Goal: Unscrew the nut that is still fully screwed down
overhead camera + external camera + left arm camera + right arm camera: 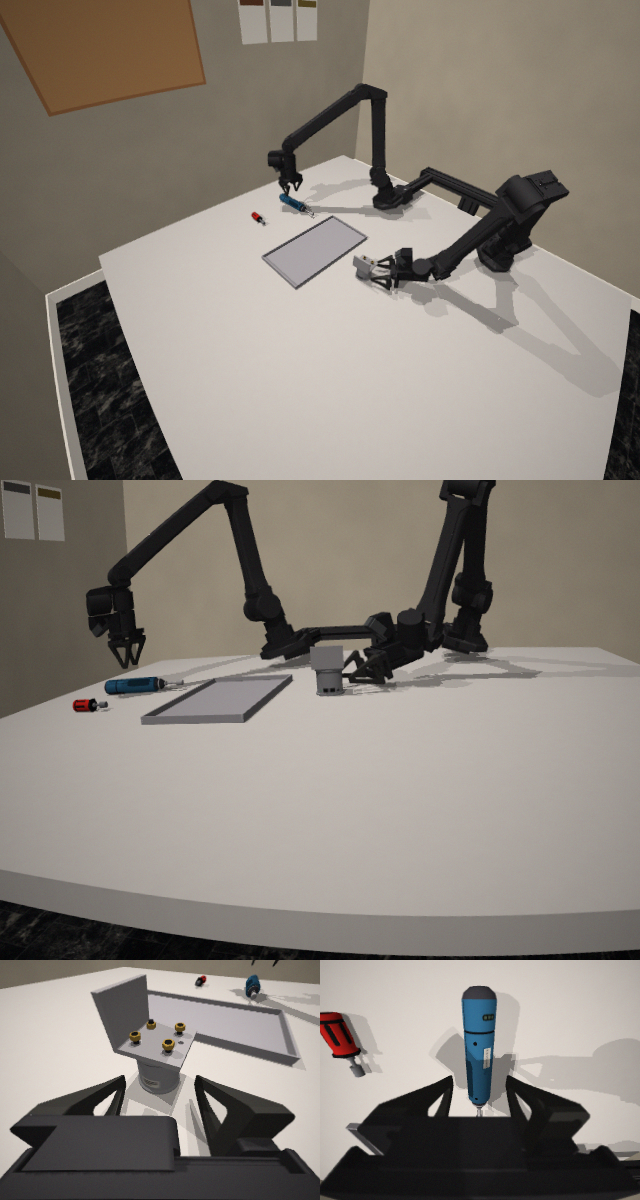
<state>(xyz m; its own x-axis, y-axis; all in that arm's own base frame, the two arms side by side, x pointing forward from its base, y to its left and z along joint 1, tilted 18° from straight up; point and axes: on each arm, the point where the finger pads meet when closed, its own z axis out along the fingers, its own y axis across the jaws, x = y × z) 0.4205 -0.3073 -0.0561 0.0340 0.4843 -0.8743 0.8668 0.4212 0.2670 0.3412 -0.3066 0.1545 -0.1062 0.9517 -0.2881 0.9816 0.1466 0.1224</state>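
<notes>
Right now my left hand is 30 mm to the left of the joint module and 20 mm short of it. The rest, counted from my left hand: short red-handled tool (600 mm to the right, 110 mm ahead, 20 mm below); then l-shaped bracket (40 mm above, 30 mm to the right, 20 mm ahead); then grey tray (270 mm to the right, 40 mm ahead, 30 mm below).
</notes>
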